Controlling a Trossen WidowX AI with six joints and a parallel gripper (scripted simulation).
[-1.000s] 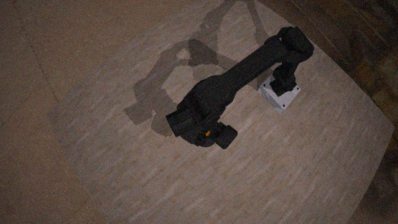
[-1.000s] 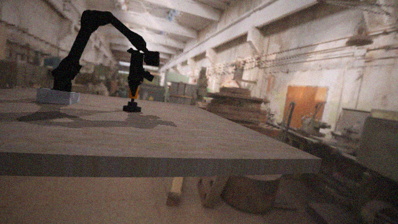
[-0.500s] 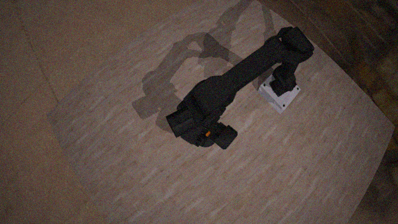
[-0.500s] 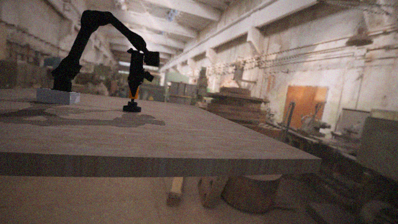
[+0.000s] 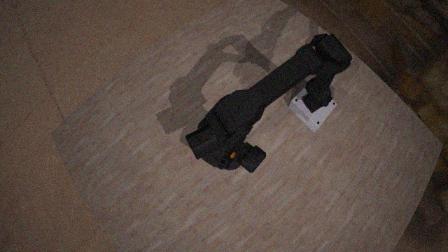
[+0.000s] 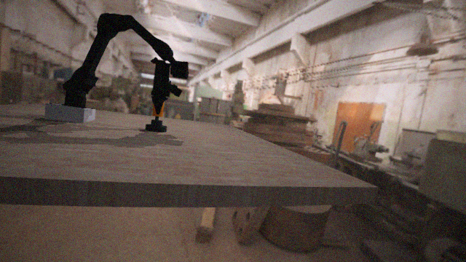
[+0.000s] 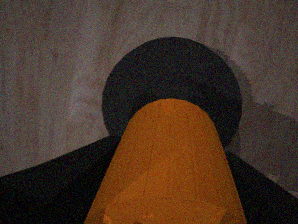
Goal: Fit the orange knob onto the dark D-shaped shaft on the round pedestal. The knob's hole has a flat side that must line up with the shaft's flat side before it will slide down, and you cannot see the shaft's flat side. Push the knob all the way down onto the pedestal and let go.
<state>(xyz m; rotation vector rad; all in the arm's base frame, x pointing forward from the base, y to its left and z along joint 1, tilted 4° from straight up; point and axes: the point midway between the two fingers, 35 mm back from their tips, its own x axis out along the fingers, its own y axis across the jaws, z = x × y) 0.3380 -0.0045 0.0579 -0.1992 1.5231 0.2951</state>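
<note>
My gripper tip is 20 mm below the orange knob. The rest, counted from my gripper tip: dark pedestal (40 mm below).
</note>
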